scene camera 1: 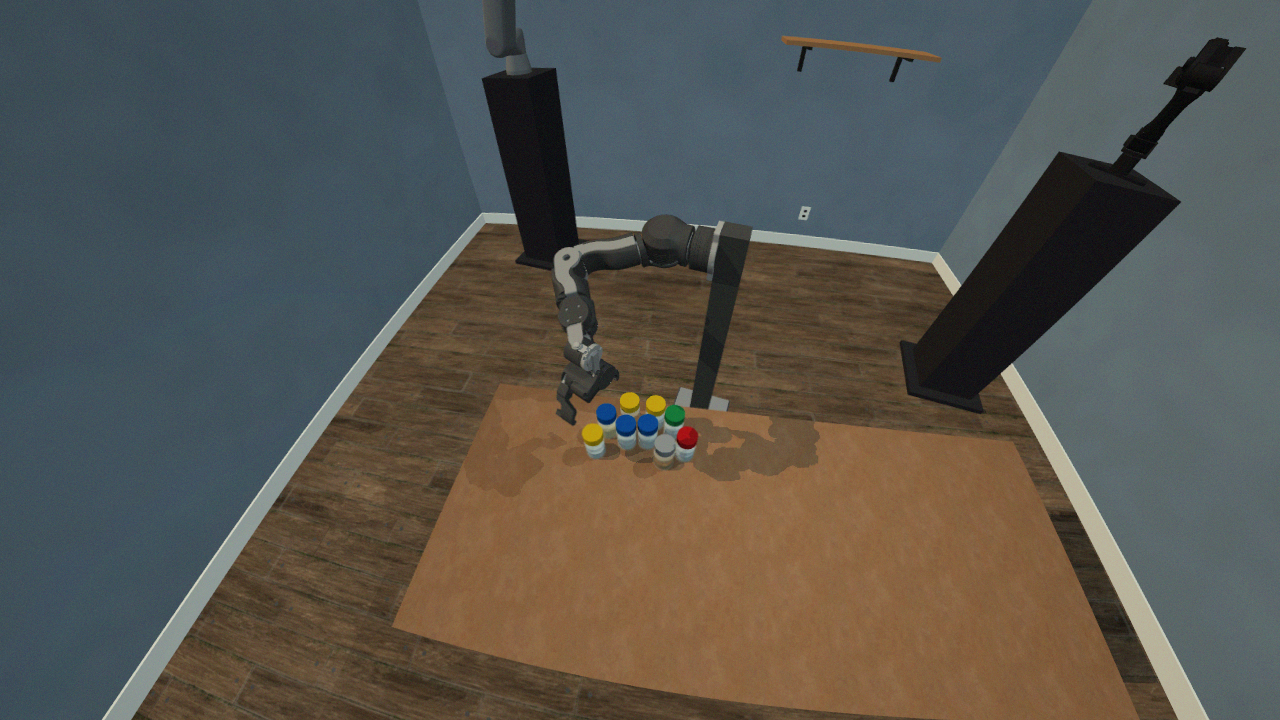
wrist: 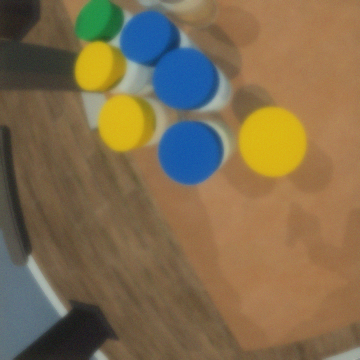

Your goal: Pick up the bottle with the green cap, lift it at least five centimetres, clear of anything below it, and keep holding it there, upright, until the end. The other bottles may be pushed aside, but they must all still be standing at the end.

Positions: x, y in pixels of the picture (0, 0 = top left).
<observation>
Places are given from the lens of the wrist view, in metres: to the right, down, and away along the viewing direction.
yellow-capped bottle [wrist: 100, 66]: -0.08, -0.11, 0.21
yellow-capped bottle [wrist: 272, 141]: 0.07, -0.03, 0.17
blue-capped bottle [wrist: 184, 78]: 0.01, -0.08, 0.18
yellow-capped bottle [wrist: 125, 122]: -0.05, -0.05, 0.21
</observation>
